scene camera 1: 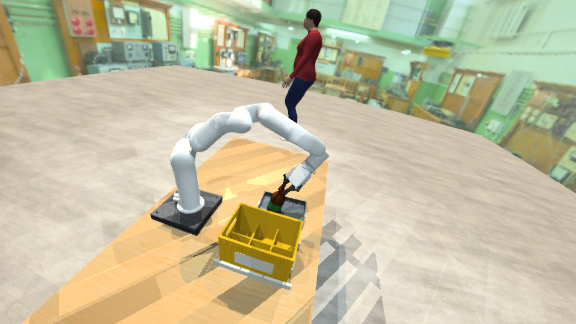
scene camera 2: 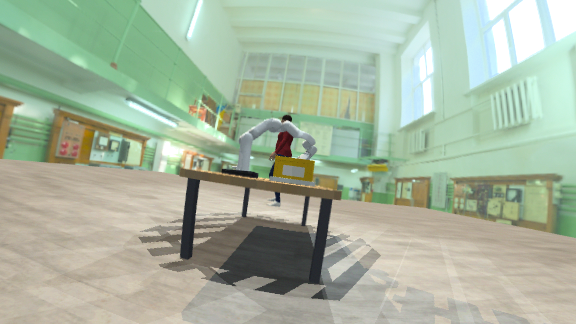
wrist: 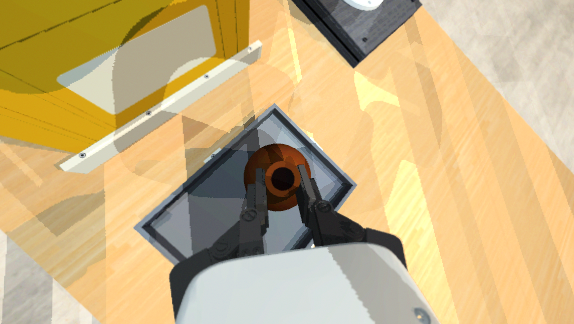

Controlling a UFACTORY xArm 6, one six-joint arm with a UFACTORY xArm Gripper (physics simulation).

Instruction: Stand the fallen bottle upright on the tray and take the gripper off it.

Labels:
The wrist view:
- my gripper: 280, 178
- brown bottle: 282, 178
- pale rail: 101, 151

